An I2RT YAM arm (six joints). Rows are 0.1 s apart.
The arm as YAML. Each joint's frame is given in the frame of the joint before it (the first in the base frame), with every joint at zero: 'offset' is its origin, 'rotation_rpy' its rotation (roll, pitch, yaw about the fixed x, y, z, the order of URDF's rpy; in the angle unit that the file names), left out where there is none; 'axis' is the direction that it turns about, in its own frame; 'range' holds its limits. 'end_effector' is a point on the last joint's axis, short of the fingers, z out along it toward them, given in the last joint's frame.
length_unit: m
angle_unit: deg
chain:
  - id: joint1
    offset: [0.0, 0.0, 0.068]
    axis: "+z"
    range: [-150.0, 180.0]
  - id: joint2
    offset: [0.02, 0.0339, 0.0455]
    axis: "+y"
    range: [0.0, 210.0]
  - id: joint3
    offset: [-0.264, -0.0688, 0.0]
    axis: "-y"
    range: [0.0, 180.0]
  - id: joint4
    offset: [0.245, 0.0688, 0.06]
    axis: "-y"
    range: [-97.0, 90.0]
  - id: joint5
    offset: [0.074, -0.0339, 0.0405]
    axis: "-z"
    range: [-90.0, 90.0]
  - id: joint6
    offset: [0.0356, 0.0, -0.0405]
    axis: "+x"
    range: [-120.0, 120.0]
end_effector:
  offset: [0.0, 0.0, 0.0]
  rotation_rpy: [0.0, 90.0, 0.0]
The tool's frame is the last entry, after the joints.
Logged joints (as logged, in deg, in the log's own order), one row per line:
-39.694, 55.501, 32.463, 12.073, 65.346, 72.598
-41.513, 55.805, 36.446, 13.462, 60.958, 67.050
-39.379, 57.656, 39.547, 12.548, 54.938, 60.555
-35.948, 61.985, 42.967, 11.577, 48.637, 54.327
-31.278, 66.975, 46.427, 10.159, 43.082, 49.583
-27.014, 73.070, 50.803, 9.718, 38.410, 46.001
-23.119, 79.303, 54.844, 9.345, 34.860, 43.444
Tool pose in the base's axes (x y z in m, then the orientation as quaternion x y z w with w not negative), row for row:
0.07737, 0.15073, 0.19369, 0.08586, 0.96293, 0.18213, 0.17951
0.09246, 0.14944, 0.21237, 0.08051, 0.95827, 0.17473, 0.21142
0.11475, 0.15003, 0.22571, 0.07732, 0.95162, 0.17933, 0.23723
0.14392, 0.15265, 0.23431, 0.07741, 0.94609, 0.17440, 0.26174
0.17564, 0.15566, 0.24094, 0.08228, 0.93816, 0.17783, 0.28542
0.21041, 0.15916, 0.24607, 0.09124, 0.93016, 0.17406, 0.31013
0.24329, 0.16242, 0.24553, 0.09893, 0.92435, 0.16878, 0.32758
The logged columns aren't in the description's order. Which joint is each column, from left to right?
Columns, left to right: joint4, joint2, joint3, joint5, joint1, joint6.
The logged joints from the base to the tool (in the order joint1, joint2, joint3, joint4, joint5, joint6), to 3 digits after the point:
65.346, 55.501, 32.463, -39.694, 12.073, 72.598
60.958, 55.805, 36.446, -41.513, 13.462, 67.050
54.938, 57.656, 39.547, -39.379, 12.548, 60.555
48.637, 61.985, 42.967, -35.948, 11.577, 54.327
43.082, 66.975, 46.427, -31.278, 10.159, 49.583
38.410, 73.070, 50.803, -27.014, 9.718, 46.001
34.860, 79.303, 54.844, -23.119, 9.345, 43.444

